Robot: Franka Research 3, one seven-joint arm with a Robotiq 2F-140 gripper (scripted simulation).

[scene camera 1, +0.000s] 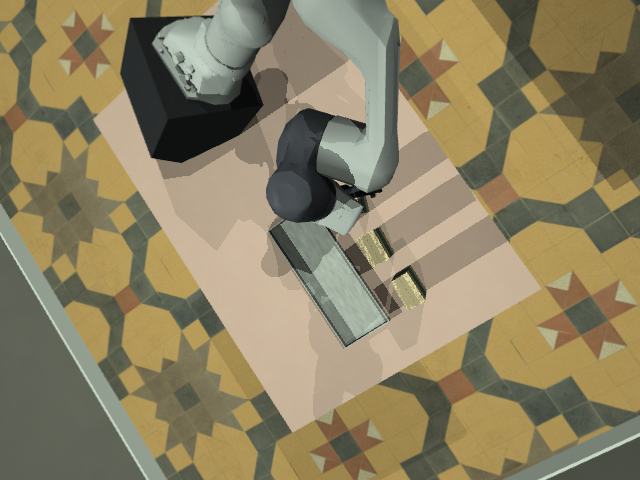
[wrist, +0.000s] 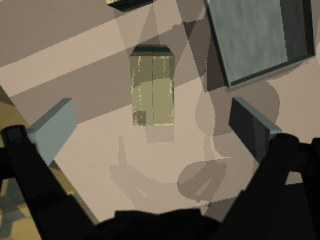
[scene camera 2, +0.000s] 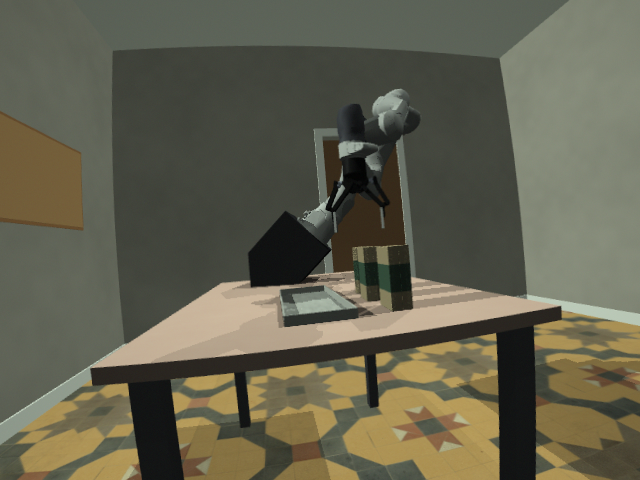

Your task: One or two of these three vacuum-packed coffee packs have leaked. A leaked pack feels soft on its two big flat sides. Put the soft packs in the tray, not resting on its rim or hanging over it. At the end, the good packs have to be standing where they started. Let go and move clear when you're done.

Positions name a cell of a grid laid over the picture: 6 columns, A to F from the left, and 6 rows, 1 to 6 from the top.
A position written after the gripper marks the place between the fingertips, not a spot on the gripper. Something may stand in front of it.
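The gripper appears in scene camera 2 (scene camera 2: D3) and in the wrist view (wrist: C3). A tray is visible as well, in scene camera 1 (scene camera 1: D4) and in scene camera 2 (scene camera 2: C4).
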